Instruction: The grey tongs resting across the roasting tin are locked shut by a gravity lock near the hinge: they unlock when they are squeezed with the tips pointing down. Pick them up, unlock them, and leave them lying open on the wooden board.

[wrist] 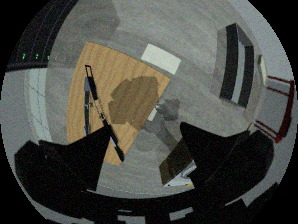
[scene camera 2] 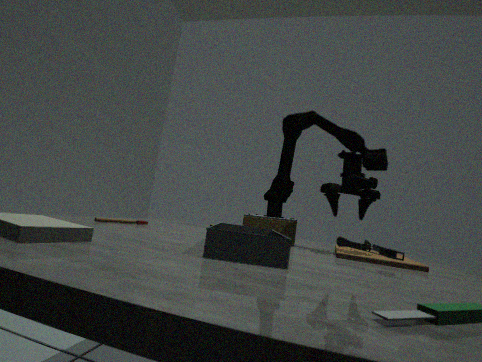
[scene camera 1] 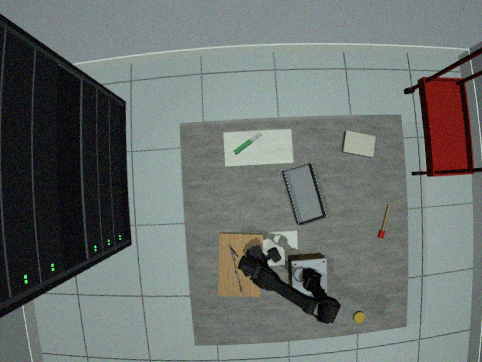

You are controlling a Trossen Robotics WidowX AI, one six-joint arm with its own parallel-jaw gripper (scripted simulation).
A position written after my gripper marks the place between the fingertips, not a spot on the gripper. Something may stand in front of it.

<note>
My gripper (scene camera 2: 348,218) is open, holding nothing. I also see a pale block (scene camera 1: 355,143) and a wooden board (scene camera 1: 227,284).
My gripper shows as well in the wrist view (wrist: 146,127). The wooden board shows as well in the wrist view (wrist: 128,89).
</note>
